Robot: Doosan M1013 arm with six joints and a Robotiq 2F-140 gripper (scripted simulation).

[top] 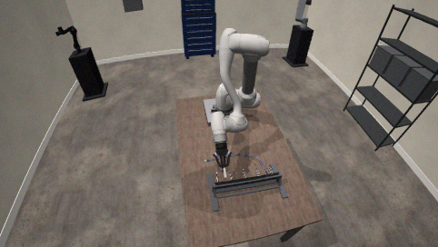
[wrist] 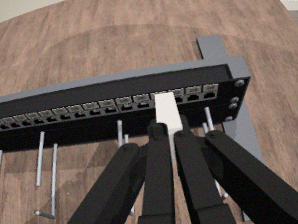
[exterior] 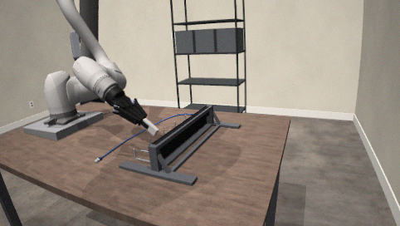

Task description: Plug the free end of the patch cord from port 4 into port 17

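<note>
Now: the plug 21 cm behind my hand, 8 cm to the right of it and 12 cm below it.
</note>
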